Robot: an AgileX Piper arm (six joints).
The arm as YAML. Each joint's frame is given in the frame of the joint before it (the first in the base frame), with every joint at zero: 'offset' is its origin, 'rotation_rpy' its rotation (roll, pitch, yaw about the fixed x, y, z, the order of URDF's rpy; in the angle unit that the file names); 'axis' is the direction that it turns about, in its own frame. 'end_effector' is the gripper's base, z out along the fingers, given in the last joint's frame.
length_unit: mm
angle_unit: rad
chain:
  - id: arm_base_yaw
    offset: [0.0, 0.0, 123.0]
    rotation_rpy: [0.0, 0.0, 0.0]
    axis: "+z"
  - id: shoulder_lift
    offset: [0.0, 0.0, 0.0]
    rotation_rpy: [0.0, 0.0, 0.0]
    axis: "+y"
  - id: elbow
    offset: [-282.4, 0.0, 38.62]
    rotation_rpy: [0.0, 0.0, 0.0]
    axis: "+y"
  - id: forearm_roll
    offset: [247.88, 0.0, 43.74]
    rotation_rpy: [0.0, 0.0, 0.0]
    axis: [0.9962, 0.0, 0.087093]
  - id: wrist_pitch
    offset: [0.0, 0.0, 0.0]
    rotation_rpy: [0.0, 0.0, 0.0]
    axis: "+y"
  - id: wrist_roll
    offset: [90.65, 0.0, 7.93]
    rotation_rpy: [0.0, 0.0, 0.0]
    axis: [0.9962, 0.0, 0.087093]
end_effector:
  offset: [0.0, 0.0, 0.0]
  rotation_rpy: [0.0, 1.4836, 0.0]
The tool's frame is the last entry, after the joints.
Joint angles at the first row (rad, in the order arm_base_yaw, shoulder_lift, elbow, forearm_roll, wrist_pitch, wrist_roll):
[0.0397 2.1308 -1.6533 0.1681 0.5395 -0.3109]
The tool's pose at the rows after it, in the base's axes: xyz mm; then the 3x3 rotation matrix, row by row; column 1 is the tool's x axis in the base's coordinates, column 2 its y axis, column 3 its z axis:
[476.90 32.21 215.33], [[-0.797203 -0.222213 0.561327], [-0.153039 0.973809 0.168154], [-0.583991 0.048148 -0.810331]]
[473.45 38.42 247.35], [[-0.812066 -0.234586 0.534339], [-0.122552 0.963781 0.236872], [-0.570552 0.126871 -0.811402]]
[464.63 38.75 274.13], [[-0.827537 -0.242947 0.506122], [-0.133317 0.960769 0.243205], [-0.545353 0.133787 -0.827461]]
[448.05 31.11 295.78], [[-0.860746 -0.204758 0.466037], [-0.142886 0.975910 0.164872], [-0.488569 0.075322 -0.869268]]
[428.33 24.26 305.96], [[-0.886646 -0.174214 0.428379], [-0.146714 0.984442 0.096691], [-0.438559 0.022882 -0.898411]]
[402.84 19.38 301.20], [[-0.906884 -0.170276 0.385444], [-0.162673 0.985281 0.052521], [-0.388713 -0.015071 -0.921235]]
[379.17 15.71 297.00], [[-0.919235 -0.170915 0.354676], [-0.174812 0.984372 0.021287], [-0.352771 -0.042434 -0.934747]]
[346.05 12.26 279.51], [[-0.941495 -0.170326 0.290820], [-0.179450 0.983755 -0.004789], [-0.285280 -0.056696 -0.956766]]
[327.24 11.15 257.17], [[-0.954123 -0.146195 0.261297], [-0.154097 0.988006 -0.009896], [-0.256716 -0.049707 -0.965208]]
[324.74 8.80 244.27], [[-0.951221 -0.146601 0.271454], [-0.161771 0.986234 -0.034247], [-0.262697 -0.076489 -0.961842]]
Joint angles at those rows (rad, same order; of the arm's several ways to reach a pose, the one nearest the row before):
[0.0397 2.1203 -1.7271 0.2377 0.6676 -0.3109]
[0.0397 2.0955 -1.8138 0.3022 0.8095 -0.3044]
[0.0397 2.0619 -1.8698 0.2822 0.9283 -0.2752]
[0.0397 2.0080 -1.8826 0.1703 1.0413 -0.1967]
[0.0397 1.9420 -1.8291 0.0895 1.0987 -0.1528]
[0.0397 1.8554 -1.6880 0.0419 1.0930 -0.1463]
[0.0397 1.7770 -1.5648 0.0082 1.0826 -0.1425]
[0.0397 1.6839 -1.3791 -0.0187 1.0586 -0.1333]
[0.0397 1.6417 -1.2387 -0.0242 0.9914 -0.1031]
[0.0397 1.6417 -1.1846 -0.0562 0.9281 -0.0906]

